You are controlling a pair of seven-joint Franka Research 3 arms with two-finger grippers.
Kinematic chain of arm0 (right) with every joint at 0, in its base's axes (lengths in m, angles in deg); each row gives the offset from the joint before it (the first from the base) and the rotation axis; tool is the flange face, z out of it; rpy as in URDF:
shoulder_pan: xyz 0 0 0.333 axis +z
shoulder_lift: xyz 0 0 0 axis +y
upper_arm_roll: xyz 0 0 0.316 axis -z
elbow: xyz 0.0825 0 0 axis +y
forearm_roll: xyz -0.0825 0 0.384 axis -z
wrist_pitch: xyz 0 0 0 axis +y
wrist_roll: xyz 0.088 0 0 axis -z
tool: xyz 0 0 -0.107 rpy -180 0 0
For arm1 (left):
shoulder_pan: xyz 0 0 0.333 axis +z
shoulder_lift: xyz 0 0 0 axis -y
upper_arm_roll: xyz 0 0 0.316 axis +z
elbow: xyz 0.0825 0 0 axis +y
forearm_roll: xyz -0.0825 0 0.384 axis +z
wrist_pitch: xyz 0 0 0 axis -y
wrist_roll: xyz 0.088 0 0 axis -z
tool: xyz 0 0 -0.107 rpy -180 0 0
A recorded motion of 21 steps. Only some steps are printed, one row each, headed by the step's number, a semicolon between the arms.
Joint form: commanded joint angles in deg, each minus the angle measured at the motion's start. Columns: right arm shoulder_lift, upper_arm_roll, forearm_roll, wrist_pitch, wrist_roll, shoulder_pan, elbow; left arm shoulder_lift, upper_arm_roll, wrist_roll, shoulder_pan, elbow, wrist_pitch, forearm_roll.
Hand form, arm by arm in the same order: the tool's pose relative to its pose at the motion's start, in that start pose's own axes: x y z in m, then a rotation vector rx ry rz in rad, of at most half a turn. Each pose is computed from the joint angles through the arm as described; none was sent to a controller.
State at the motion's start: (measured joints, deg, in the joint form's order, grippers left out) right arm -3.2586 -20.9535 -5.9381 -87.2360 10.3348 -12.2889 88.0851; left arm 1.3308 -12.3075 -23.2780 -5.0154 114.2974 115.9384 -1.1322
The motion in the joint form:
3: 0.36 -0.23 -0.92 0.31 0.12 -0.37 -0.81; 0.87 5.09 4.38 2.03 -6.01 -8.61 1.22
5: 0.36 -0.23 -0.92 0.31 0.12 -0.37 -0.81; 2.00 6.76 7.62 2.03 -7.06 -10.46 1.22
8: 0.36 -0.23 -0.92 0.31 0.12 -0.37 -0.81; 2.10 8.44 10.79 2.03 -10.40 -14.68 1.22
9: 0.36 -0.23 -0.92 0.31 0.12 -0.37 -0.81; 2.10 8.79 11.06 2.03 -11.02 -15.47 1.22
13: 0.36 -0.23 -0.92 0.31 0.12 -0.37 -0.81; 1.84 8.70 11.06 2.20 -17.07 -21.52 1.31
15: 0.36 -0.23 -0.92 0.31 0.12 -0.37 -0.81; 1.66 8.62 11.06 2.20 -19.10 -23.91 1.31
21: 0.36 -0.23 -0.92 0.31 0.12 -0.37 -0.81; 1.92 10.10 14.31 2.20 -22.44 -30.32 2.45
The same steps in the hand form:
3: 0.0013 -0.0004 -0.0031 0.0182 -0.0003 0.0028; 0.0244 -0.0646 -0.0463 0.0327 -0.0190 -0.0389
5: 0.0013 -0.0004 -0.0031 0.0182 -0.0003 0.0028; 0.0246 -0.0807 -0.0637 0.0324 -0.0136 -0.0115
8: 0.0013 -0.0004 -0.0031 0.0182 -0.0003 0.0028; 0.0276 -0.0962 -0.0866 0.0345 -0.0275 0.0142
9: 0.0013 -0.0004 -0.0031 0.0182 -0.0003 0.0028; 0.0281 -0.0994 -0.0907 0.0349 -0.0305 0.0127
13: 0.0013 -0.0004 -0.0031 0.0182 -0.0003 0.0028; 0.0274 -0.0996 -0.1296 0.0373 -0.0346 0.0113
15: 0.0013 -0.0004 -0.0031 0.0182 -0.0003 0.0028; 0.0258 -0.0989 -0.1412 0.0392 -0.0438 0.0124
21: 0.0013 -0.0004 -0.0031 0.0182 -0.0003 0.0028; 0.0185 -0.1167 -0.1624 0.0656 -0.0895 0.0419

